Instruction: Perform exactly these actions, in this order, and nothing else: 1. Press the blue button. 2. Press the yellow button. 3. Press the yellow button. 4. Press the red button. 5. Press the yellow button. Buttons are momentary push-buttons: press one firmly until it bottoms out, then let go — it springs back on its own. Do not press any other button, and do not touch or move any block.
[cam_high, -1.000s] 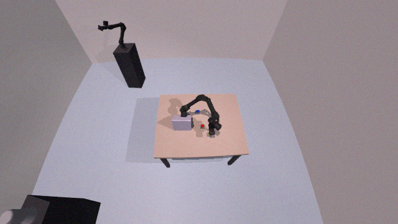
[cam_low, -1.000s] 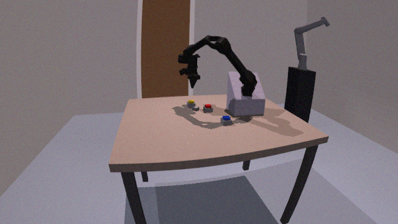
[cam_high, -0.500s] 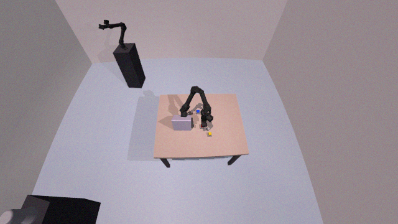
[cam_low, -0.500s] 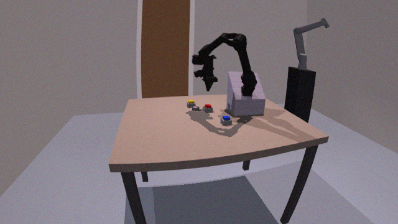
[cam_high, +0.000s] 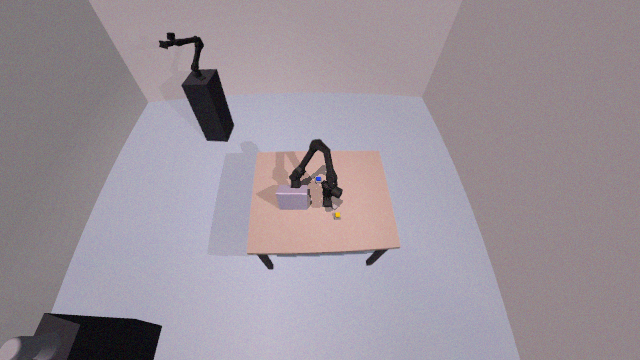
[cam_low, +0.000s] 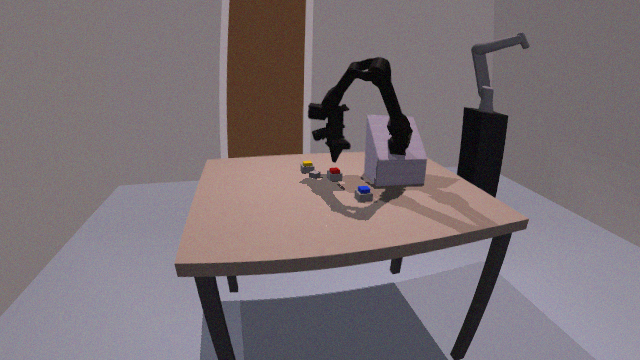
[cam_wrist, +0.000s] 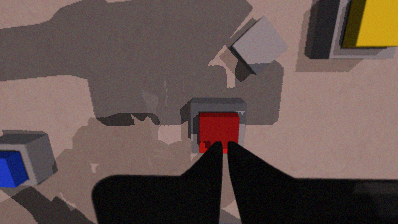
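Now: gripper tip 30 mm above the red button. Also, from my gripper tip: blue button: 70 mm behind, 210 mm to the left, 30 mm below; yellow button: 90 mm ahead, 100 mm to the right, 30 mm below; small grey block: 70 mm ahead, 20 mm to the right, 60 mm below.
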